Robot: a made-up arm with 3 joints. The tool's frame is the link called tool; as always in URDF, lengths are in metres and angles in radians. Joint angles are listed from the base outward. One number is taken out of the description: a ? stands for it. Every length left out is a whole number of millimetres.
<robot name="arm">
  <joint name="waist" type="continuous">
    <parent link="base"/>
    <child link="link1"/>
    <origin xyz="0 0.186 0.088"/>
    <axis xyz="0 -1 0"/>
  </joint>
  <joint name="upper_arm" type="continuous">
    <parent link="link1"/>
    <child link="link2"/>
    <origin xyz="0.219 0 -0.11"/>
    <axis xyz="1 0 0"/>
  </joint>
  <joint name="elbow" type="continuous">
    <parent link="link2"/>
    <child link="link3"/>
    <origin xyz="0 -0.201 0.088"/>
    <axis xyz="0 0 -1"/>
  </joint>
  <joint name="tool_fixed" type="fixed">
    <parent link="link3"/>
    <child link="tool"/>
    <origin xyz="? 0.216 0"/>
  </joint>
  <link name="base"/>
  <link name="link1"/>
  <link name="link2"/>
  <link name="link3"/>
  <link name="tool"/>
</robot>
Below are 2 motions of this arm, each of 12 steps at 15 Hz.
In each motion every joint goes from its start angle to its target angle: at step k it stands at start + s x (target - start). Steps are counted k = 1, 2, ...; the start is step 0. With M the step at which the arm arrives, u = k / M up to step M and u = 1 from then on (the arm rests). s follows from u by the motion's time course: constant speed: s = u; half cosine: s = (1 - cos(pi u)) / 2; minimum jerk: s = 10 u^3 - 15 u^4 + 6 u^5.
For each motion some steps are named. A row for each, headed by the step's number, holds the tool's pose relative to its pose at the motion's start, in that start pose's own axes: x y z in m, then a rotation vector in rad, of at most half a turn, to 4 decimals.
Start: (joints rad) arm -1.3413 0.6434 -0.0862
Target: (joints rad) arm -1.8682 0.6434 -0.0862
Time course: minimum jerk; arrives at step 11
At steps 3, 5, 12:
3: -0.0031 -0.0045 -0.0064 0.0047 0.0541 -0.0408
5: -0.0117 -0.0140 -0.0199 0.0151 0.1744 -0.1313
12: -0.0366 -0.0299 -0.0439 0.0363 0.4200 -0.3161

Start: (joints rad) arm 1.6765 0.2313 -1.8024
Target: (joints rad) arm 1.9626 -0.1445 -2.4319
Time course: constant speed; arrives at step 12
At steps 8, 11, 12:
8: -0.0437 -0.0619 0.1139 -0.0657 0.3095 0.4364
11: -0.0422 -0.0834 0.1664 -0.0589 0.4342 0.5835
12: -0.0394 -0.0900 0.1845 -0.0526 0.4763 0.6301

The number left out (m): -0.082
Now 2 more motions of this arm.
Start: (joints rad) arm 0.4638 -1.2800 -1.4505
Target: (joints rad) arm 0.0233 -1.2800 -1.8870
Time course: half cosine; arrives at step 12
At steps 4, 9, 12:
4: -0.0193 -0.0301 -0.0004 0.0316 0.0021 0.2146
9: -0.0366 -0.1253 -0.0079 0.1094 -0.0072 0.7324
12: -0.0331 -0.1510 -0.0115 0.1287 -0.0126 0.8579

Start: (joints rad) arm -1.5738 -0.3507 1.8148
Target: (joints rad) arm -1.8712 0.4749 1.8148
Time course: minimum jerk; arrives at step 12
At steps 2, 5, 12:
2: 0.0008 0.0005 -0.0096 -0.0167 0.0260 0.0035
5: 0.0027 -0.0029 -0.0959 -0.1673 0.2530 0.0213
12: -0.0210 -0.0591 -0.2747 -0.4943 0.7213 -0.0190

